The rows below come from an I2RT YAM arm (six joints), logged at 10 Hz.
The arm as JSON. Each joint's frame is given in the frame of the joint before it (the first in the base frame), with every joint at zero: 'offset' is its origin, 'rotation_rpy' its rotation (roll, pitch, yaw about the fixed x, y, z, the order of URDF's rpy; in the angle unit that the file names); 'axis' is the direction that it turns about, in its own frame. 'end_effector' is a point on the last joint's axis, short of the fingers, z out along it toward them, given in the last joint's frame.
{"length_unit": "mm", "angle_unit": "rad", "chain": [
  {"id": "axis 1", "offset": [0.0, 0.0, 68.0], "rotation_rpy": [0.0, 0.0, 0.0], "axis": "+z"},
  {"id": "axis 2", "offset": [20.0, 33.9, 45.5], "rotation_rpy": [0.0, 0.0, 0.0], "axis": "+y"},
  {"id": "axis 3", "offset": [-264.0, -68.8, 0.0], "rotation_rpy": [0.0, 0.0, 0.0], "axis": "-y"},
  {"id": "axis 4", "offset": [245.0, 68.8, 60.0], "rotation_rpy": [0.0, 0.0, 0.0], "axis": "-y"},
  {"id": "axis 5", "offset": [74.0, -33.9, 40.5], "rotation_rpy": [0.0, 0.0, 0.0], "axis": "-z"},
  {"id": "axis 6", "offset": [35.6, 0.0, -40.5], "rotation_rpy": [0.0, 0.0, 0.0], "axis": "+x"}
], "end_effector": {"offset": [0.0, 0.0, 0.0], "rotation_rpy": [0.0, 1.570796, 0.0]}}
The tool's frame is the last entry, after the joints.
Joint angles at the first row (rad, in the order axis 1, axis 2, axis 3, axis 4, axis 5, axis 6):
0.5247 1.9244 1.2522 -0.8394 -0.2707 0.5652
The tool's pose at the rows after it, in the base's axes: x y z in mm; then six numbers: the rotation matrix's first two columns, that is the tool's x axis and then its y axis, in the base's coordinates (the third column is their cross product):
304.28 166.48 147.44 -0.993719 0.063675 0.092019 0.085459 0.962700 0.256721
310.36 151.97 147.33 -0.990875 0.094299 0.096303 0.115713 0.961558 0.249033
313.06 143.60 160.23 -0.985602 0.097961 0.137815 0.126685 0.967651 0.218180
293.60 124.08 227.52 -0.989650 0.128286 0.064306 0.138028 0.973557 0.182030
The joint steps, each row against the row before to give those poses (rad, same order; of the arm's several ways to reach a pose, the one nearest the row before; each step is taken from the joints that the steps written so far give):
-0.0515 -0.0001 0.0000 -0.0016 0.0004 -0.0080
-0.0450 0.0001 0.0000 -0.0118 0.0038 -0.0157
-0.0248 -0.0016 0.0541 -0.1137 0.0058 -0.0252
-0.0248 -0.1789 0.0496 -0.1823 0.0694 0.0004

